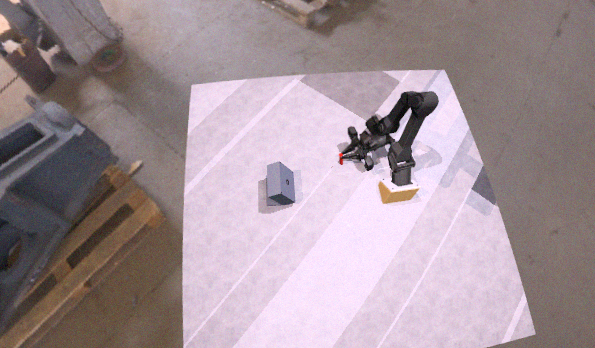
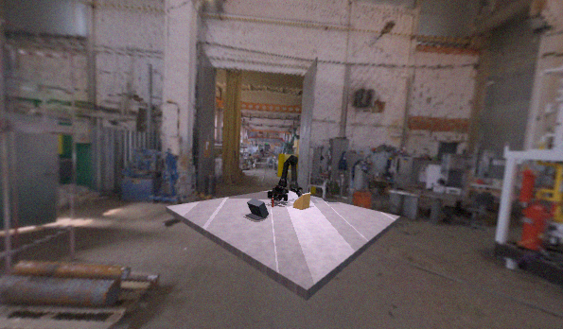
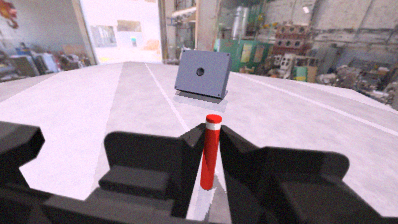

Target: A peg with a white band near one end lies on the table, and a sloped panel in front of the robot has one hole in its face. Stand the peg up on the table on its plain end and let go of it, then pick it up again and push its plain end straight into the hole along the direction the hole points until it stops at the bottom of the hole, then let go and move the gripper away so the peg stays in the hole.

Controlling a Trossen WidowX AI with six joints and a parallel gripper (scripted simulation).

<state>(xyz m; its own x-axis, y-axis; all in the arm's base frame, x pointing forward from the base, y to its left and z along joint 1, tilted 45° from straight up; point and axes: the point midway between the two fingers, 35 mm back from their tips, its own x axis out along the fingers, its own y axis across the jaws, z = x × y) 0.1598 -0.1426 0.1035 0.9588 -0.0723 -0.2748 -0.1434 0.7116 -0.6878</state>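
The peg lies 1 cm below my gripper tip. The rest, counted from my gripper tip: grey sloped panel 25 cm ahead, 6 cm to the left, 1 cm below.
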